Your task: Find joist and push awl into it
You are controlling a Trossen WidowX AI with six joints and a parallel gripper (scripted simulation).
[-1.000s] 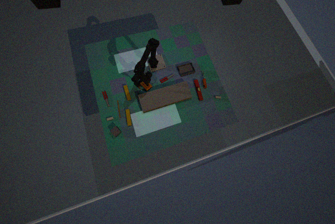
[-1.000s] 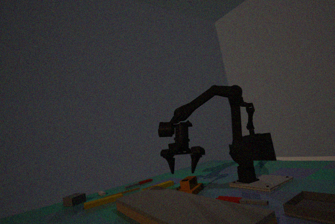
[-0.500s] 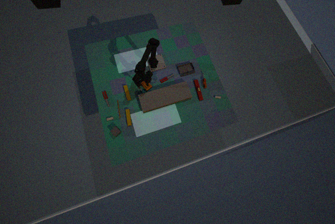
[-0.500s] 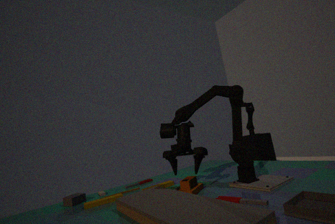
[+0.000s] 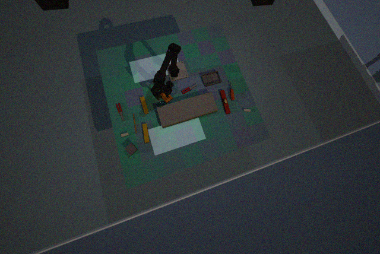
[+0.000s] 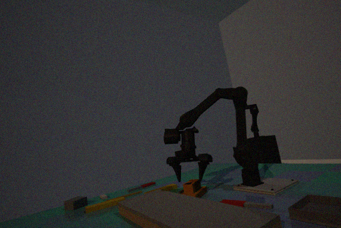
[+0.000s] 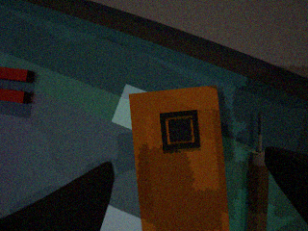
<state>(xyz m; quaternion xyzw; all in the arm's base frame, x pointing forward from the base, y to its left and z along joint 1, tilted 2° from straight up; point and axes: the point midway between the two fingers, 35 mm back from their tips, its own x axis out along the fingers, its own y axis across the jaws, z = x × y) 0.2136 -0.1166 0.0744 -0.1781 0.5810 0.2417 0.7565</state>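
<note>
My gripper tip is now 2 cm above the stud finder. The rest, counted from my gripper tip: pencil (30 cm to the right, 20 cm ahead, 6 cm below); then grey tray (46 cm to the left, 12 cm behind, 5 cm below); then brown-handled awl (7 cm to the right, 5 cm below, 2 cm ahead).
</note>
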